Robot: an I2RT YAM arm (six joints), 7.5 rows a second.
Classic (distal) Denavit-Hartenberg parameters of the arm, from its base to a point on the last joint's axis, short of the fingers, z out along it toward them. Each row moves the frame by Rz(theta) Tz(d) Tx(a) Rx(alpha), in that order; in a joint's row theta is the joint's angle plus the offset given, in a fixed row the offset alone. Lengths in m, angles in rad.
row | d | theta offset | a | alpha
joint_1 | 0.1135 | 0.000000 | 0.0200 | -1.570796
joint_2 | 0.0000 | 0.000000 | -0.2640 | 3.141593
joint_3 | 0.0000 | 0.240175 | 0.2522 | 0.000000
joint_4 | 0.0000 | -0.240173 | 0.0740 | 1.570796
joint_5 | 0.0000 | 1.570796 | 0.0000 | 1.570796
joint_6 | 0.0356 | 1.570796 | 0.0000 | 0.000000
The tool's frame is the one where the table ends.
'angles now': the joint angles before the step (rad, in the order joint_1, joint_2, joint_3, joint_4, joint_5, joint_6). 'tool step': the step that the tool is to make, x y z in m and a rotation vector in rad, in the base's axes. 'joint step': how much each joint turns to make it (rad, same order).
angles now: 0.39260, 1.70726, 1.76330, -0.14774, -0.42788, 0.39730
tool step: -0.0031, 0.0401, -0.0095, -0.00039, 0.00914, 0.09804
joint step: 0.09104, 0.05327, 0.02655, 0.01960, -0.00730, 0.00313
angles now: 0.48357, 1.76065, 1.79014, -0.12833, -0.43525, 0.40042
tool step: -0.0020, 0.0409, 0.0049, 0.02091, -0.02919, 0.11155
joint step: 0.08275, 0.08573, 0.11153, 0.01047, -0.02899, 0.00126
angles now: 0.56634, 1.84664, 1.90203, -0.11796, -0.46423, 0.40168
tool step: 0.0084, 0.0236, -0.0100, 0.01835, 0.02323, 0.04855
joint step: 0.03234, 0.07797, 0.06091, 0.02161, -0.01788, 0.03041
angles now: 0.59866, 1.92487, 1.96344, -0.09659, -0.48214, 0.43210
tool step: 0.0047, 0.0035, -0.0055, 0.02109, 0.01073, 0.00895
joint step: -0.00017, 0.01806, -0.00420, 0.03746, -0.01030, 0.02601
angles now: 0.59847, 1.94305, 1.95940, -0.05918, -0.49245, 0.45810
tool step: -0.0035, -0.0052, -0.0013, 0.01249, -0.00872, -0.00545
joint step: -0.00504, -0.03005, -0.05409, 0.04118, 0.00022, 0.00619
